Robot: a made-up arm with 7 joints. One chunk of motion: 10 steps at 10 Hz.
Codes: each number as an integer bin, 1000 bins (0 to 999) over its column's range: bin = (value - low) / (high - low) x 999, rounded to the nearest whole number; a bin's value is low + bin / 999 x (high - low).
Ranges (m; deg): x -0.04..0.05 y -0.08..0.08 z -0.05..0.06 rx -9..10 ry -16..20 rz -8..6
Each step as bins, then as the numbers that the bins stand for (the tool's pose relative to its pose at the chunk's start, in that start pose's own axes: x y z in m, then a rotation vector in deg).
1 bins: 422 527 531 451 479 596
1 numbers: -0.0020 0.0044 0.0085 -0.42 1.26 0.35
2 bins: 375 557 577 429 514 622
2 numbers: -0.0062 0.0092 0.0135 -0.84 2.52 0.72
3 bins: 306 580 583 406 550 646
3 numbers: -0.0124 0.0129 0.0142 -1.28 3.82 1.05
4 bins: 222 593 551 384 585 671
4 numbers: -0.0200 0.0150 0.0107 -1.70 5.08 1.40
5 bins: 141 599 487 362 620 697
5 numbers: -0.0273 0.0159 0.0036 -2.12 6.34 1.77
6 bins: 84 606 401 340 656 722
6 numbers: -0.0324 0.0171 -0.0058 -2.53 7.64 2.12
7 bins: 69 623 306 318 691 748
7 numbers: -0.0338 0.0198 -0.0163 -2.95 8.90 2.48
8 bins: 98 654 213 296 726 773
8 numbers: -0.0312 0.0247 -0.0265 -3.37 10.16 2.83
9 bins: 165 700 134 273 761 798
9 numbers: -0.0251 0.0321 -0.0352 -3.81 11.42 3.18
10 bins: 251 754 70 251 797 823
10 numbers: -0.0174 0.0408 -0.0423 -4.23 12.72 3.53
